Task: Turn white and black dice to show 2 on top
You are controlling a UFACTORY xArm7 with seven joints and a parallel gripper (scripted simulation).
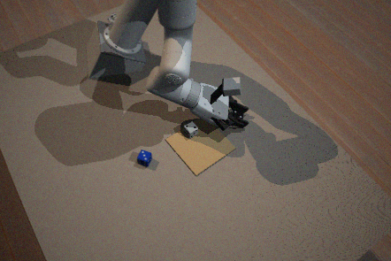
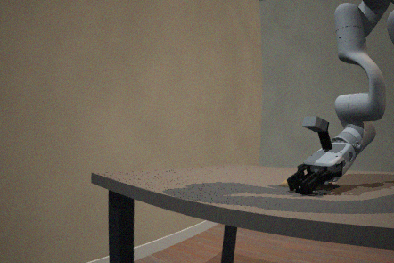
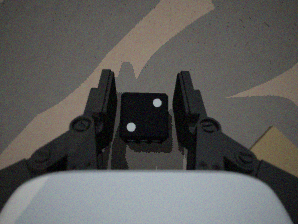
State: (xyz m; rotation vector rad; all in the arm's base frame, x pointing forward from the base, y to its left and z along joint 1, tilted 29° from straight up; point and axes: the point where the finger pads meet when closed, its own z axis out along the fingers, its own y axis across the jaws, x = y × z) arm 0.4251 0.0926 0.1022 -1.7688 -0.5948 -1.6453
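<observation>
Right now the black die is 1 cm behind my hand and 1 cm below it. From my hand the other things lie so: blue die 6 cm behind, 29 cm to the right, 1 cm below; white die 5 cm behind, 14 cm to the right, 1 cm below; tan mat 1 cm behind, 14 cm to the right, 2 cm below.
</observation>
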